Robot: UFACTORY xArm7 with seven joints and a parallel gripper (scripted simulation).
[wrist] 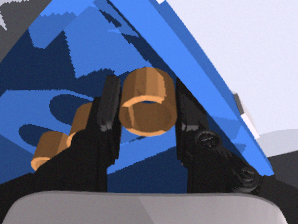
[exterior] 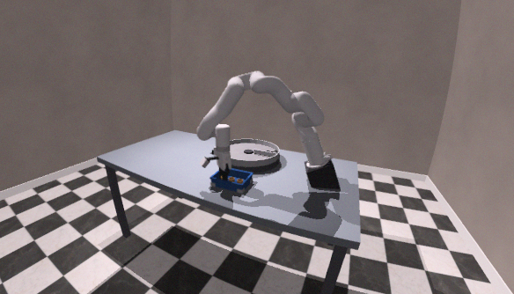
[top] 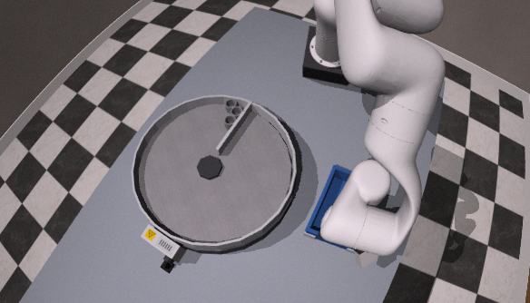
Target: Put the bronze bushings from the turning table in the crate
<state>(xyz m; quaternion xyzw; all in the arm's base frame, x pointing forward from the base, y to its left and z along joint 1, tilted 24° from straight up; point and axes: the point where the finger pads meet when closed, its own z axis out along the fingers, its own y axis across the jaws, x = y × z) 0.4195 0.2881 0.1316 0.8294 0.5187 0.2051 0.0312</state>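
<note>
Now: hand 50 mm past the blue crate, 10 mm to the left of it and 10 mm above it. Also, from my hand: turning table (340 mm to the right, 80 mm ahead, 20 mm above).
</note>
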